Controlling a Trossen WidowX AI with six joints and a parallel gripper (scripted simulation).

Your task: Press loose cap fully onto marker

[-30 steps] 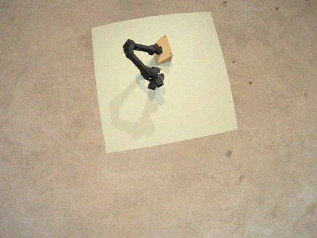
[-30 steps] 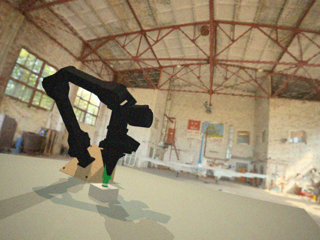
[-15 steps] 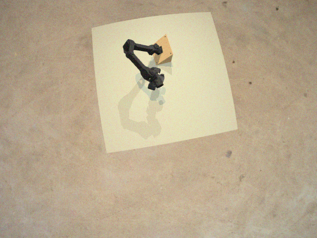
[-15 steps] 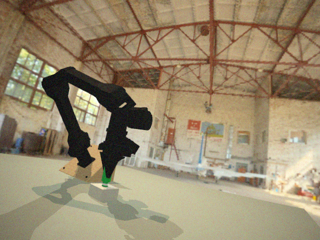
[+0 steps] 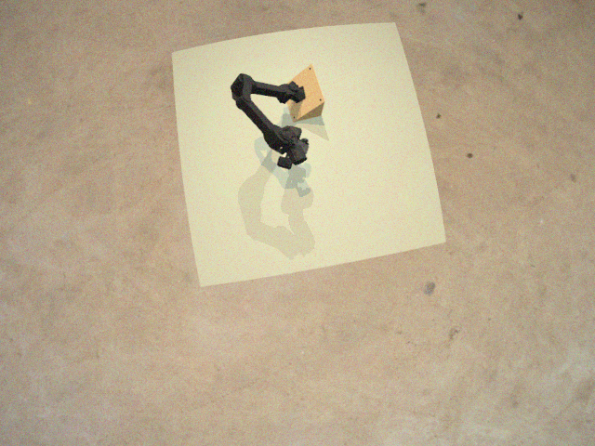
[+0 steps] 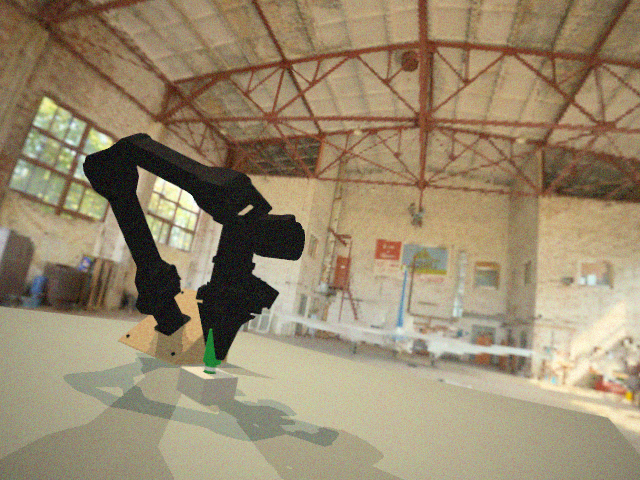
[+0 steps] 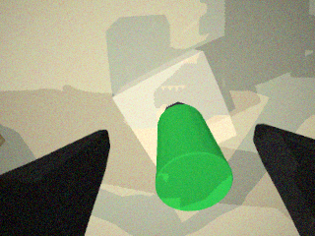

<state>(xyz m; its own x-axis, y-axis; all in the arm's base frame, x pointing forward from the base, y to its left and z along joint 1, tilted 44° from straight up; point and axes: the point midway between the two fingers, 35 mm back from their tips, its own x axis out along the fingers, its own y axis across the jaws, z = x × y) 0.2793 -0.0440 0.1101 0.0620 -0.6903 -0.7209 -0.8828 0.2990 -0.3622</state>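
The green cap is 1 cm above my gripper tip. Round my gripper tip: white holder block 4 cm below.
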